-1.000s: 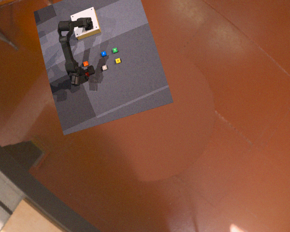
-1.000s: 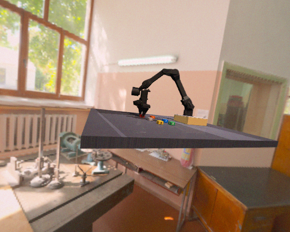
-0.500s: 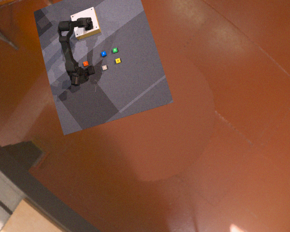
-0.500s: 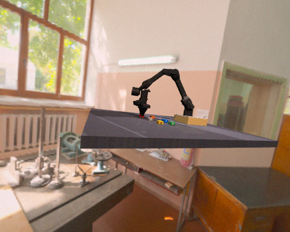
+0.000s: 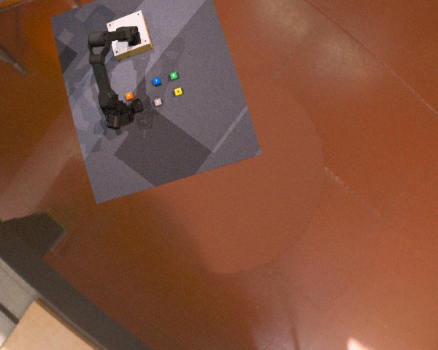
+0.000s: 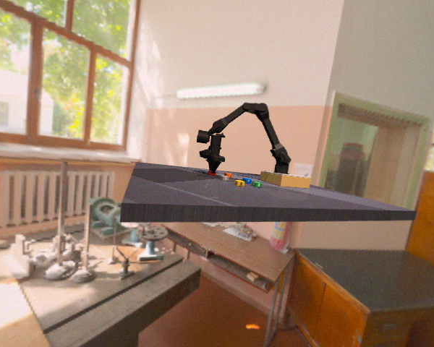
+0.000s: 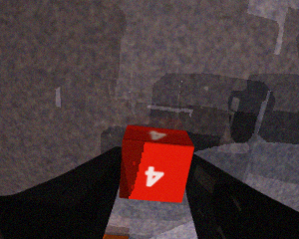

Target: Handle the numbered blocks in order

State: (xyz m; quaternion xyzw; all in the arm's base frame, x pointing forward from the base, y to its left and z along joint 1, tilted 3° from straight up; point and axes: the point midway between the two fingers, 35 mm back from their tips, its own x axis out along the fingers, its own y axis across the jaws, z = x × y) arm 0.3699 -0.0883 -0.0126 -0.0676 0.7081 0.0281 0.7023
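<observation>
My gripper tip is now right at the red block. From my gripper tip the other things lie so: pale grey block 160 mm to the left, 30 mm behind; then blue block 170 mm to the left, 140 mm behind; then orange block 90 mm behind, 10 mm to the left.
</observation>
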